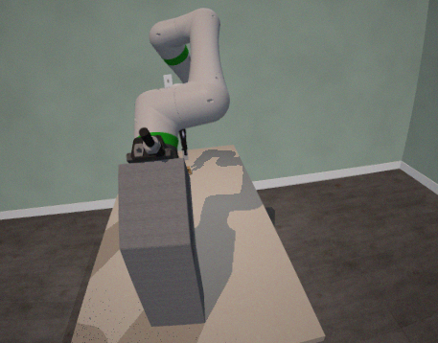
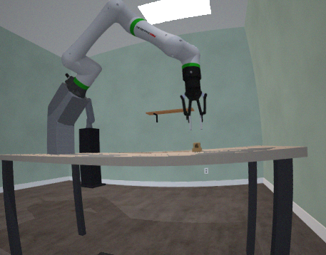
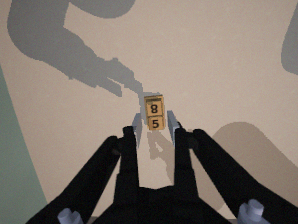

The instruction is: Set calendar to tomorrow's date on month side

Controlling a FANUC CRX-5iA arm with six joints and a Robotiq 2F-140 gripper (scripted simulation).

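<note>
Right now my hand is 20 mm to the right of the wooden tray and 130 mm above it.
</note>
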